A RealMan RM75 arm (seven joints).
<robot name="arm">
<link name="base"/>
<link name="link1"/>
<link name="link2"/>
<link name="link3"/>
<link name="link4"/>
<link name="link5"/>
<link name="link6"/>
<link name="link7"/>
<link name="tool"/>
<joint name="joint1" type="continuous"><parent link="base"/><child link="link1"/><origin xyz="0 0 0.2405" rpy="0 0 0"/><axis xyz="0 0 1"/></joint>
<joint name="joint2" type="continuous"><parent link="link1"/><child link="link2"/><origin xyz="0 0 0" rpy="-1.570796 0 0"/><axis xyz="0 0 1"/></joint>
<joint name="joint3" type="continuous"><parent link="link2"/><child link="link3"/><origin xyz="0 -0.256 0" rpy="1.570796 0 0"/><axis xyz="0 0 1"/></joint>
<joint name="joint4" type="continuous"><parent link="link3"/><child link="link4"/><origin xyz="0 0 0" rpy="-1.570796 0 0"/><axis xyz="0 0 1"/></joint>
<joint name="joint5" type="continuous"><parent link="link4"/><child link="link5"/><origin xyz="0 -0.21 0" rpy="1.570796 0 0"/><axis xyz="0 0 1"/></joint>
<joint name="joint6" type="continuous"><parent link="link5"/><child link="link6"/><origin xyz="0 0 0" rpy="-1.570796 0 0"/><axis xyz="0 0 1"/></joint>
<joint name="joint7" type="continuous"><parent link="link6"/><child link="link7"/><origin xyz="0 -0.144 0" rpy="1.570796 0 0"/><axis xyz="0 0 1"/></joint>
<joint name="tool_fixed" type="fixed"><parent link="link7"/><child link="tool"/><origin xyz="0 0 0" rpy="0 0 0"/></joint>
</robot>
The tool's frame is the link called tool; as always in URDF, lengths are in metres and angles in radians. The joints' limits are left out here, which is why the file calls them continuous.
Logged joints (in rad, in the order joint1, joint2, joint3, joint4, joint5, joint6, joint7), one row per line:
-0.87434, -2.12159, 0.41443, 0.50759, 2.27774, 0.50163, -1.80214
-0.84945, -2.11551, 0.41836, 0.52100, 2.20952, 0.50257, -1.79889
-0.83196, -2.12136, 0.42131, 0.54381, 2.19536, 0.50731, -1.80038
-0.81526, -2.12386, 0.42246, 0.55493, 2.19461, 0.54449, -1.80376
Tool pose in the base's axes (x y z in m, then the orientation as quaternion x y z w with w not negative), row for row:
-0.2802, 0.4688, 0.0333, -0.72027, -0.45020, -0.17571, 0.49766
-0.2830, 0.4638, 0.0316, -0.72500, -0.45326, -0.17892, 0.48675
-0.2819, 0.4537, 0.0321, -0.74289, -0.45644, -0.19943, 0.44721
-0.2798, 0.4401, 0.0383, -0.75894, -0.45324, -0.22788, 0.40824
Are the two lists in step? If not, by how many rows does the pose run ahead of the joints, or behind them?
The pose runs 2 rows ahead of the joints: the pose in row i belongs to the joints in row i + 2.
